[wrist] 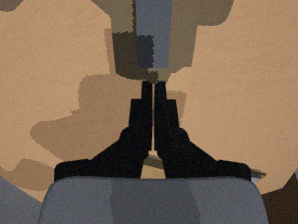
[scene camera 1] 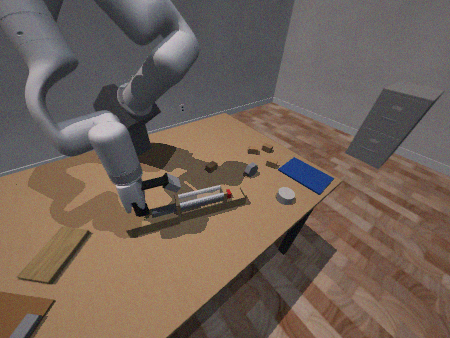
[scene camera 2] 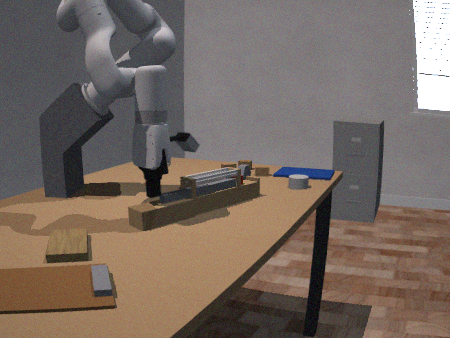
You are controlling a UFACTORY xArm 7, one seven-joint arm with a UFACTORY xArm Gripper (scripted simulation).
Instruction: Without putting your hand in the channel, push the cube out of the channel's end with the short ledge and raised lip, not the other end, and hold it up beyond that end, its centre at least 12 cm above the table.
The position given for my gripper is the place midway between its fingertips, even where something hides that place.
Note:
In view: my gripper (scene camera 2: 153,196), a blue mat (scene camera 1: 310,177) and a long wooden base (scene camera 2: 150,215).
My gripper shows as well in the wrist view (wrist: 153,96) and in scene camera 1 (scene camera 1: 144,213). The long wooden base shows as well in scene camera 1 (scene camera 1: 135,225). The wrist view does not show the blue mat: it is out of frame.

